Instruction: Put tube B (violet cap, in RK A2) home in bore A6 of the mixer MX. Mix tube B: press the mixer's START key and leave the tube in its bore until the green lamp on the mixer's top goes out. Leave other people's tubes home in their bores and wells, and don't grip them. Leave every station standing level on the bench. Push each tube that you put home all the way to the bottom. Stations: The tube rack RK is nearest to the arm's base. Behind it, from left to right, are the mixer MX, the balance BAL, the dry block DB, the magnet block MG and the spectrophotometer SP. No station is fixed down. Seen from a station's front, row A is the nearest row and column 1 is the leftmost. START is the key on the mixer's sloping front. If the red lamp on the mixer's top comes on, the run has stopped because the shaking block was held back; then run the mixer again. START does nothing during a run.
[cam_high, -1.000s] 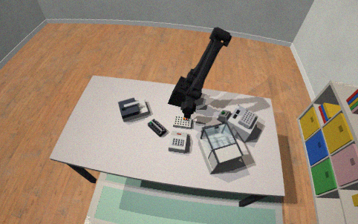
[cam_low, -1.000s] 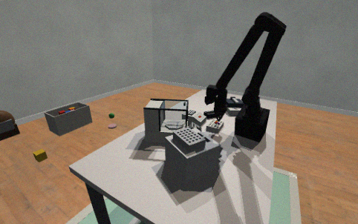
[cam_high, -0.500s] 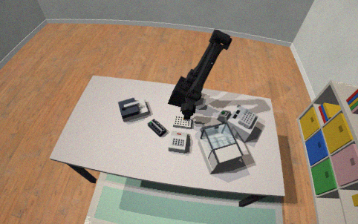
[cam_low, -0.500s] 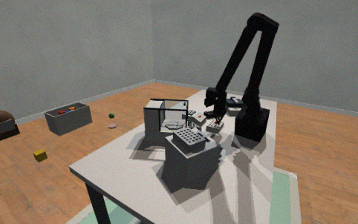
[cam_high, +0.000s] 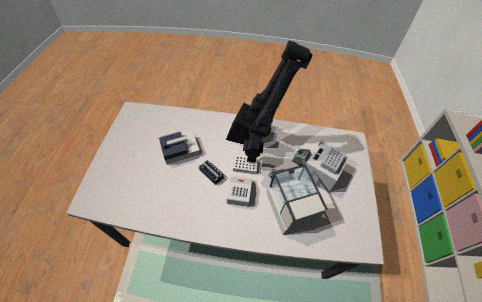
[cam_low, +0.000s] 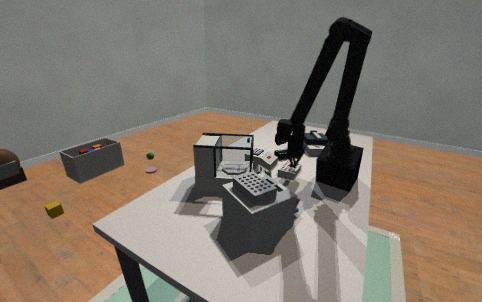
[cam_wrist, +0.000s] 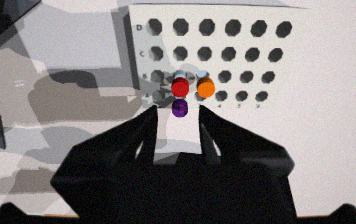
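Right now the tube B is 30 mm below my hand. Round my hand: tube rack (50 mm below, 30 mm ahead, 20 mm to the right); then red-capped tube (30 mm below, 20 mm ahead); then orange-capped tube (30 mm below, 20 mm to the right, 20 mm ahead).
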